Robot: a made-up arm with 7 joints. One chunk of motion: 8 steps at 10 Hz.
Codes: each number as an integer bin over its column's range. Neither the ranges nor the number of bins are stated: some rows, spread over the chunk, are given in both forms.
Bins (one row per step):
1: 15 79 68 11 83 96 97
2: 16 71 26 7 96 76 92
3: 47 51 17 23 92 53 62
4: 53 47 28 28 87 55 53
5: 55 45 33 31 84 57 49
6: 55 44 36 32 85 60 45
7: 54 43 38 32 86 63 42
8: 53 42 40 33 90 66 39
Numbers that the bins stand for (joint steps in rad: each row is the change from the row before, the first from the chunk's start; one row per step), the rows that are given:
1: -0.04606 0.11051 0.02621 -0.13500 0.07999 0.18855 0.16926
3: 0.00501 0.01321 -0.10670 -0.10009 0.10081 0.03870 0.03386
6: 0.01778 -0.01111 -0.05718 -0.07391 0.08462 0.06309 -0.03191
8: 0.01459 -0.01806 -0.04676 -0.07100 0.09618 0.08400 -0.05512
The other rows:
2: -0.04446 0.08271 -0.08324 -0.14664 0.11006 0.11885 0.14992
4: 0.01459 -0.00069 -0.07803 -0.08555 0.08924 0.04567 -0.00096
5: 0.01778 -0.00764 -0.06500 -0.07682 0.08230 0.05264 -0.01643
7: 0.01618 -0.01459 -0.05197 -0.07391 0.08693 0.07355 -0.04352

